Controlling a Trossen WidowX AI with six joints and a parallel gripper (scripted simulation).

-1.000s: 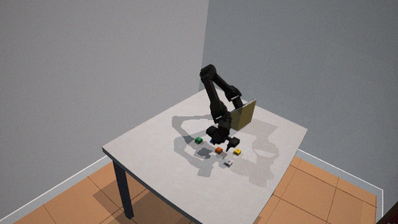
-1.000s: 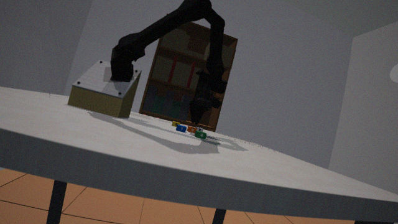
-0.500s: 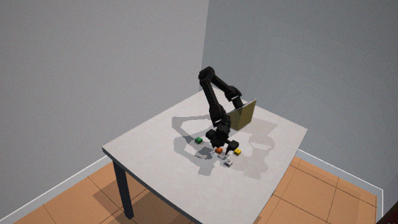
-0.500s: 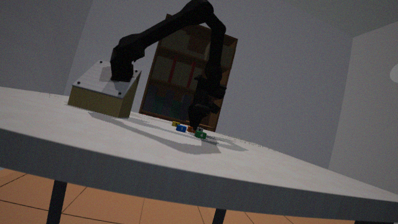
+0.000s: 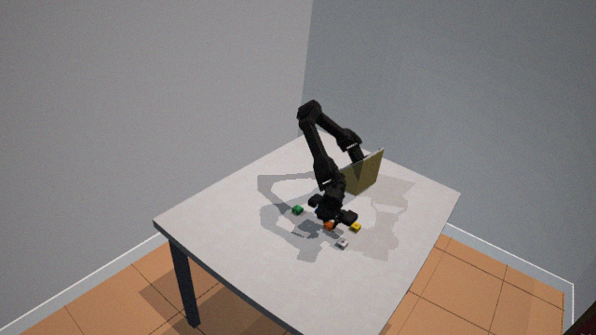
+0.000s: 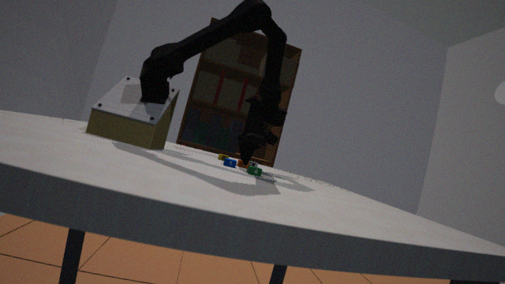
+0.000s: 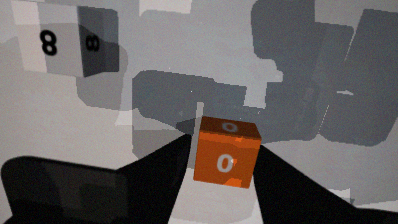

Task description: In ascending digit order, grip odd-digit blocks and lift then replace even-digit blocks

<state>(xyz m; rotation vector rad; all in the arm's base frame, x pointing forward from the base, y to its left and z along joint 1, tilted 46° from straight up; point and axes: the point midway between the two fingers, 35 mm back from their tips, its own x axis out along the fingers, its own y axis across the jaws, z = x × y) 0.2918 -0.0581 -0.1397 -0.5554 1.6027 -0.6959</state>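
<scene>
Right now the blue block is 6 cm behind my gripper tip and 8 cm to the right of it. Round my gripper tip: white block (5 cm ahead, 9 cm to the left); yellow block (6 cm behind, 8 cm to the left); orange block (right at my gripper tip).
</scene>
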